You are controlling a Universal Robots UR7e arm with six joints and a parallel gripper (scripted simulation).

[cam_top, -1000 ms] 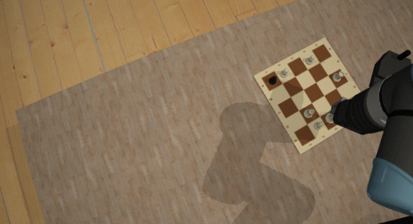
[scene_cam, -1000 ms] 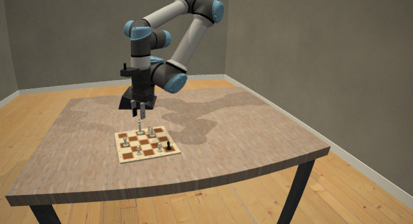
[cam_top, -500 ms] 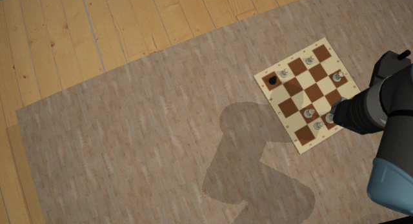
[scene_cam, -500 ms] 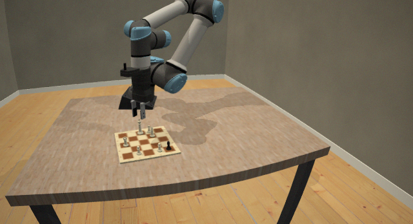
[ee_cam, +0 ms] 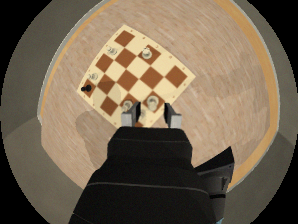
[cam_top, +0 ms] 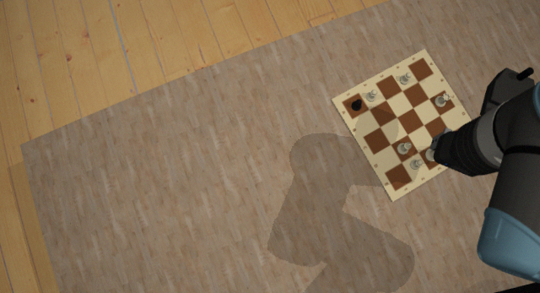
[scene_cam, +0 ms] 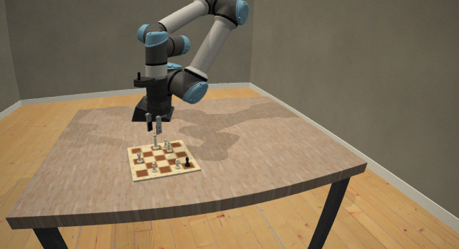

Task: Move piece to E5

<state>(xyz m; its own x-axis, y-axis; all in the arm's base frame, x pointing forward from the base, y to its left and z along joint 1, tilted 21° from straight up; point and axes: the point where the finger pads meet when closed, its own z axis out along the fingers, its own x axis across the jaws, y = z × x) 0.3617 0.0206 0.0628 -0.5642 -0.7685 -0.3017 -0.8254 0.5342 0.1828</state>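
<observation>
Right now the white chess piece is 5 cm below my hand. The rest, counted from my hand: chessboard (7 cm ahead, 2 cm to the left, 8 cm below); then black pawn (12 cm ahead, 12 cm to the left, 7 cm below).
</observation>
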